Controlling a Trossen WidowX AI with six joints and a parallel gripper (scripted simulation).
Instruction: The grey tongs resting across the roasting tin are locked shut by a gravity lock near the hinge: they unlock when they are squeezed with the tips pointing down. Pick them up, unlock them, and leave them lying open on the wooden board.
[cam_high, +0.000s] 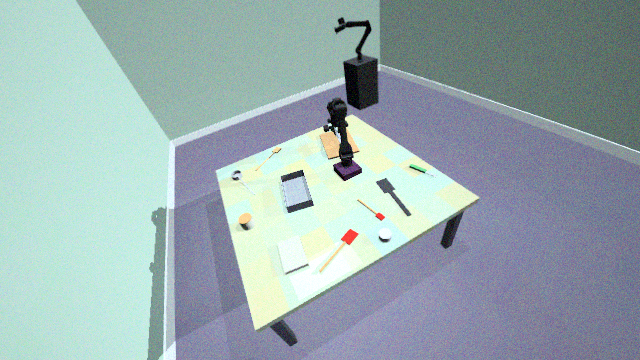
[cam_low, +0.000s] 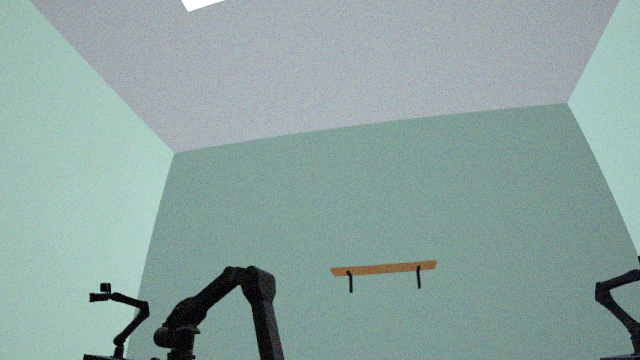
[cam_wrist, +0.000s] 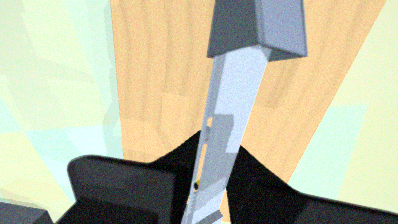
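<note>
Now: the wooden board 60 mm below my gripper tip and 10 mm to the left of it. The rest, counted from my gripper tip: grey roasting tin 510 mm ahead, 320 mm to the left, 40 mm below; black spatula 690 mm to the left, 60 mm below, 40 mm ahead; green tool 660 mm to the left, 250 mm behind, 60 mm below.
</note>
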